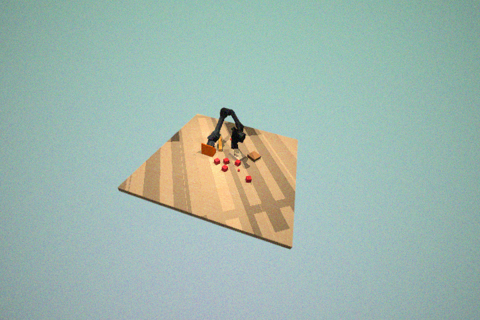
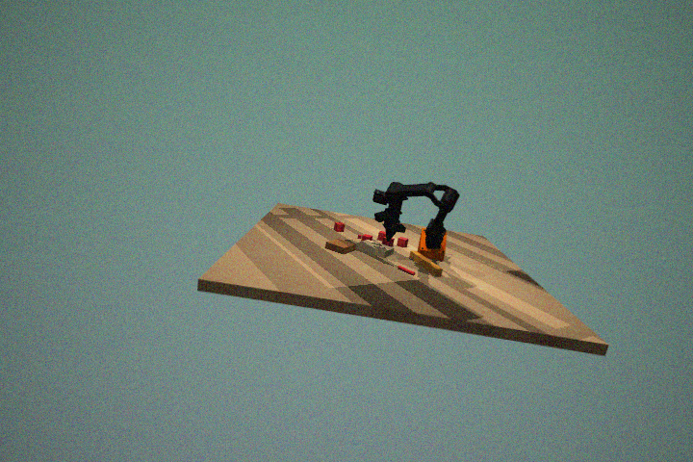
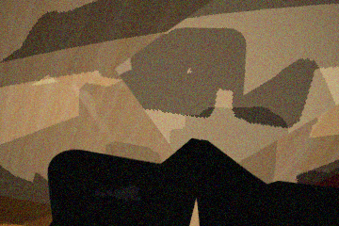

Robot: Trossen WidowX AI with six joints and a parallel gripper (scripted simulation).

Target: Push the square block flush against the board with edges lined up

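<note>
My gripper tip is 50 mm short of the pale flat board, 20 mm to the left of it and 50 mm above it. Round my gripper tip: flat brown square block (210 mm ahead, 20 mm to the left, 50 mm below); thin red piece (60 mm behind, 200 mm to the left, 60 mm below); yellow-brown bar (160 mm behind, 90 mm to the left, 50 mm below).
</note>
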